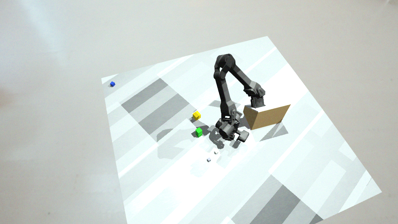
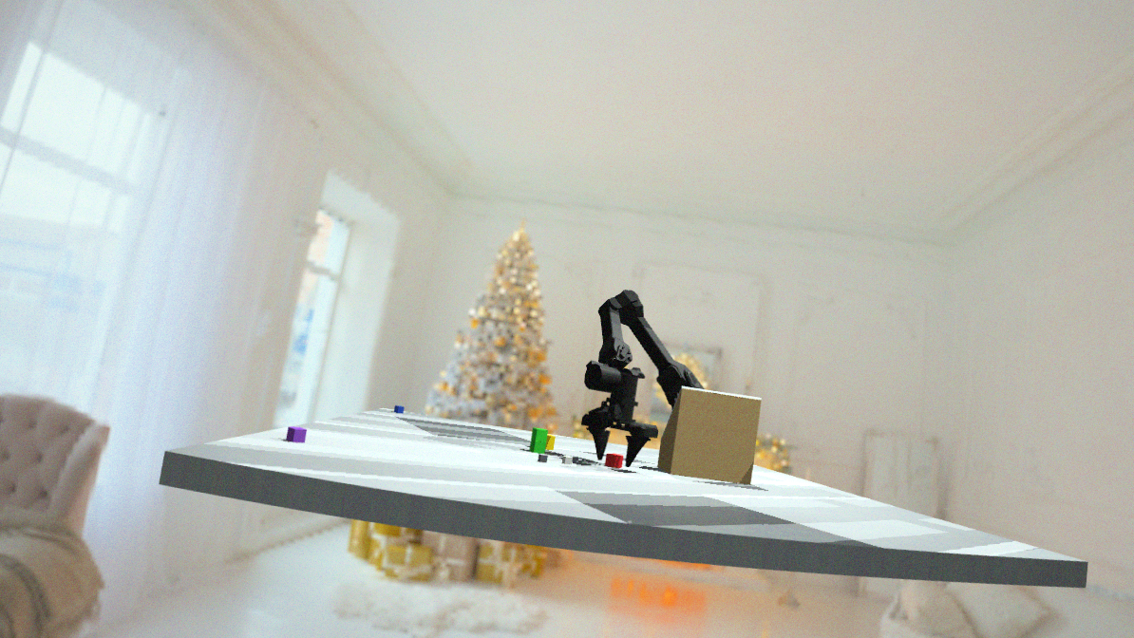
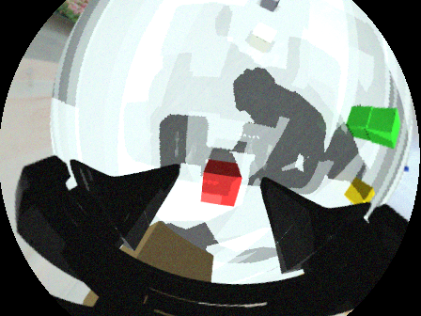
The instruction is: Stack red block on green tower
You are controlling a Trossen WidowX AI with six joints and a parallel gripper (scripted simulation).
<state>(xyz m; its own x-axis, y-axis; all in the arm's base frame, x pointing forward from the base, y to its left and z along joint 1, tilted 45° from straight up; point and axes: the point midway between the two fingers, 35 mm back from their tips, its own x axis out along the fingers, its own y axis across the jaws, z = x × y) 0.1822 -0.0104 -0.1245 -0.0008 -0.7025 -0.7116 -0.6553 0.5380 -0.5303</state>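
My gripper tip is now 190 mm to the left of the yellow block, 150 mm short of it and 10 mm below it. Also, from my gripper tip: blue block: 630 mm ahead, 590 mm to the right; then red block: 10 mm above; then purple block: 570 mm ahead, 370 mm to the left.
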